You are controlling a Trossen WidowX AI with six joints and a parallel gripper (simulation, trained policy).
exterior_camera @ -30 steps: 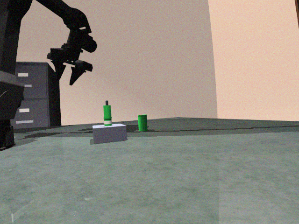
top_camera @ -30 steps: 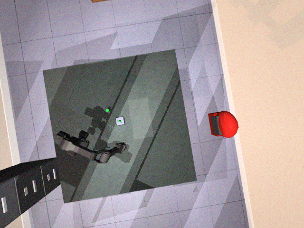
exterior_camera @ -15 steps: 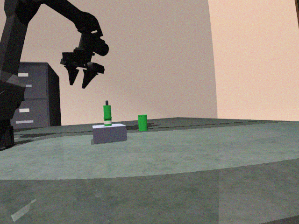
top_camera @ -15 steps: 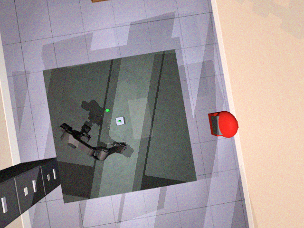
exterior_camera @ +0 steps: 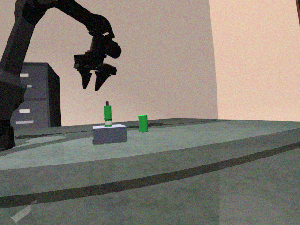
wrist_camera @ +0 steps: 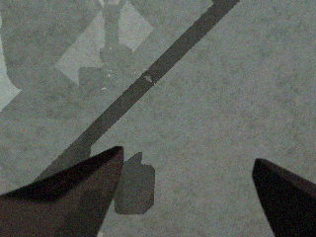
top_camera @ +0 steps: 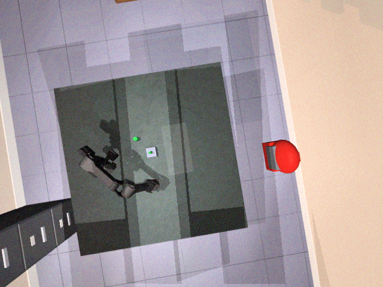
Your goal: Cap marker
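My gripper tip is 150 mm short of the green cap, 170 mm to the left of it and 130 mm above it. Round my gripper tip: grey holder block (30 mm ahead, 260 mm to the right, 140 mm below).
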